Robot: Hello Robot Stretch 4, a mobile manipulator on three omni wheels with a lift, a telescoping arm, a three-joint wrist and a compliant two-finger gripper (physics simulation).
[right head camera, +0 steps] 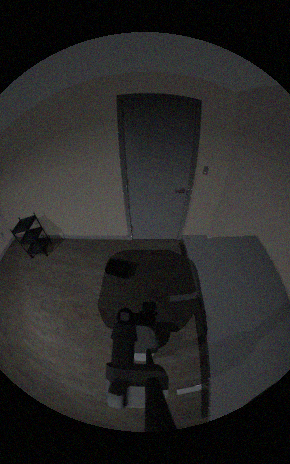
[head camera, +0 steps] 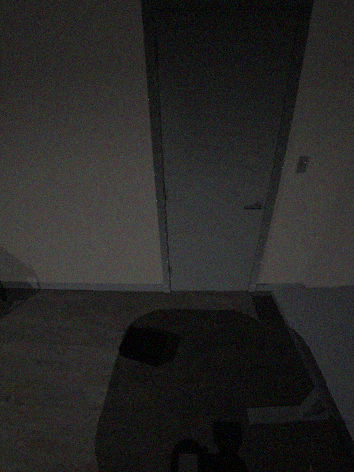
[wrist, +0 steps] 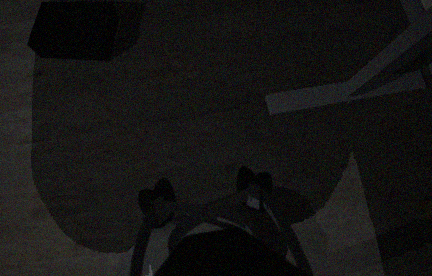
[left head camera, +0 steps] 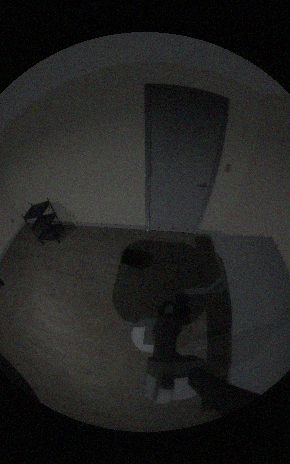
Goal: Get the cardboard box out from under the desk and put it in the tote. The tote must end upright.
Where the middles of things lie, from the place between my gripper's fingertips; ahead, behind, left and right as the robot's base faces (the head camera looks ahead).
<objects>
My hand is 71 cm short of the dark tote (head camera: pixel 145 346), 62 cm above it and 43 cm to the right of it.
</objects>
